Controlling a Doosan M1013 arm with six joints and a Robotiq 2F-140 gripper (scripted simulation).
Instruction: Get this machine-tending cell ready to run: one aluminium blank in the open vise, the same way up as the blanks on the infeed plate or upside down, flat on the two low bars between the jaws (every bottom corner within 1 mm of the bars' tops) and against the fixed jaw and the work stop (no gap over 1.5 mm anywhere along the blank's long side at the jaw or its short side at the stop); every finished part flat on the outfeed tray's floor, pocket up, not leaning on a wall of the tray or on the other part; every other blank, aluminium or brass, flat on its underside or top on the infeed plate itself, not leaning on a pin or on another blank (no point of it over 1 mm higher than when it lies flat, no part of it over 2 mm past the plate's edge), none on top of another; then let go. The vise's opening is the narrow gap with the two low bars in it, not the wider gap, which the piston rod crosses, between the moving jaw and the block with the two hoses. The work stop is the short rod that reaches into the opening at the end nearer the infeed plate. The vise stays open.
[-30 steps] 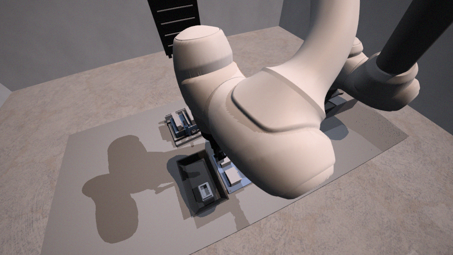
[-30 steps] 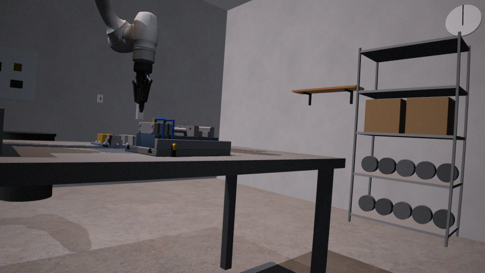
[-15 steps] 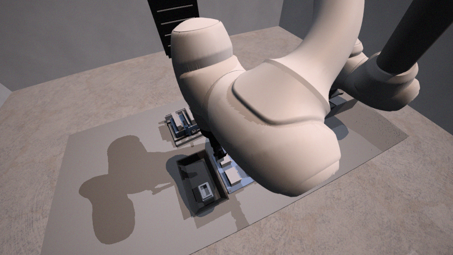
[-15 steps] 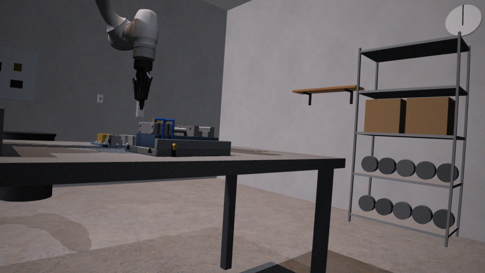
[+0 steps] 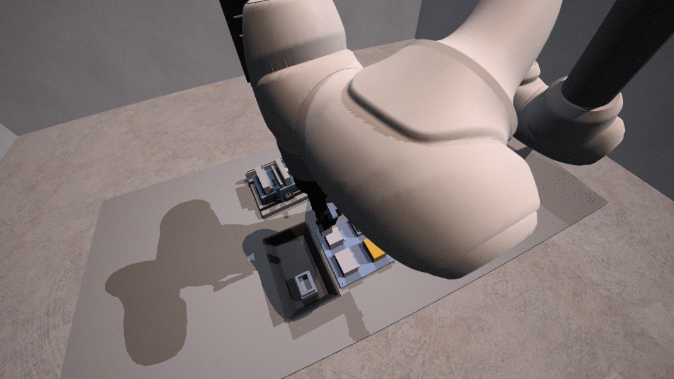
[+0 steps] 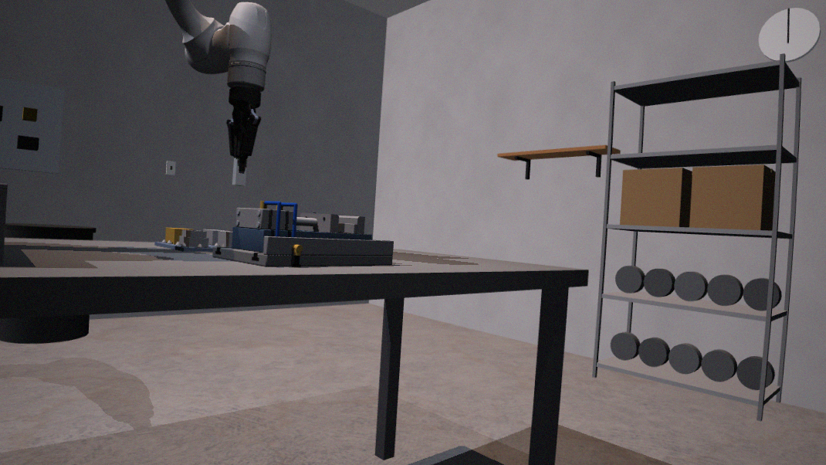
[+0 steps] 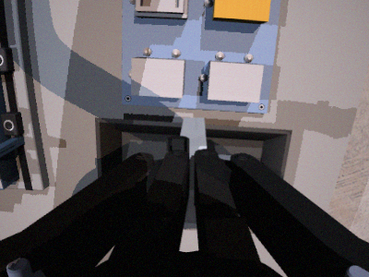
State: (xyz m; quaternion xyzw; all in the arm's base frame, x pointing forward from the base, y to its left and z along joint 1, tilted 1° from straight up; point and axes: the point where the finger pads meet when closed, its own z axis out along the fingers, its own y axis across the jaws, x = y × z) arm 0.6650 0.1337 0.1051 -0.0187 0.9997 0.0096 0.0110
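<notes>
The work stop is 6 cm ahead of my hand, 26 cm to the right of it and 10 cm below it. Also, from my hand: infeed plate (7 cm behind, 19 cm below); then piston rod (3 cm behind, 31 cm to the right, 11 cm below); then brass blank (12 cm behind, 5 cm to the left, 16 cm below).
</notes>
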